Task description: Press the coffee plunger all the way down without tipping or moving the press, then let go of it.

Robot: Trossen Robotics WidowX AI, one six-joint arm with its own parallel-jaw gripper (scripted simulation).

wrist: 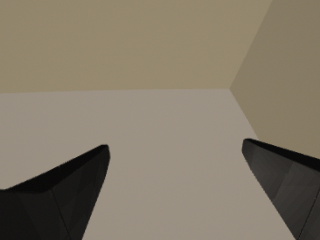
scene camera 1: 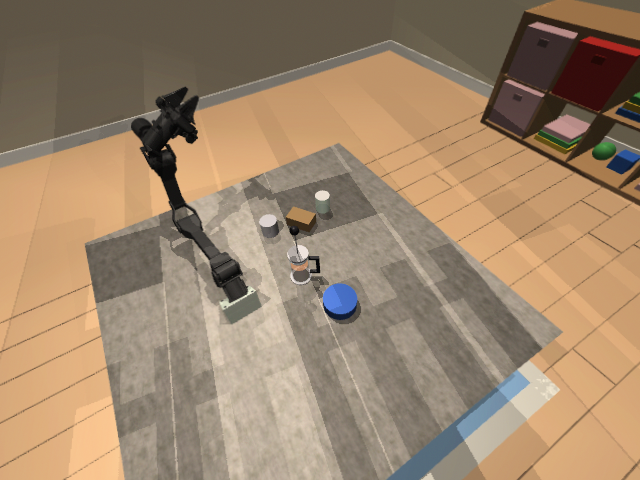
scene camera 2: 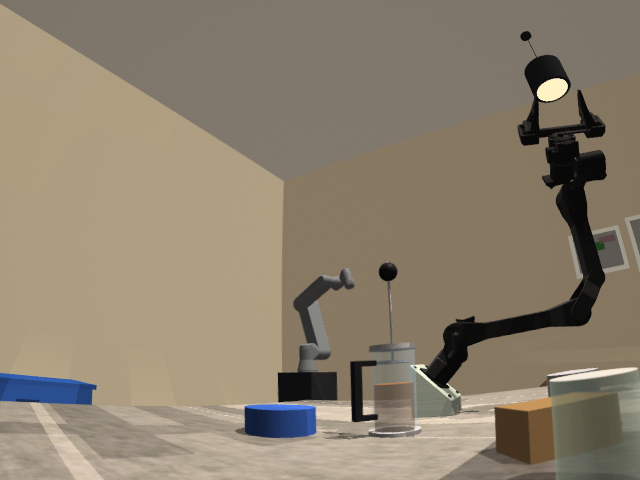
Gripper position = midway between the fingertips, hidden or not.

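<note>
Open and holding nothing, the gripper [scene camera 2: 557, 92] is visible in scene camera 1 [scene camera 1: 192, 91] and in the wrist view [wrist: 176, 148] too. The scene has a glass coffee press [scene camera 2: 394, 414], which scene camera 1 shows as well [scene camera 1: 301, 274], though the press is out of frame in the wrist view. There is also a blue disc [scene camera 2: 277, 420], and scene camera 1 shows that disc too [scene camera 1: 339, 300]. An orange block [scene camera 2: 524, 431] is part of the scene as well; in the wrist view the block is out of frame.
</note>
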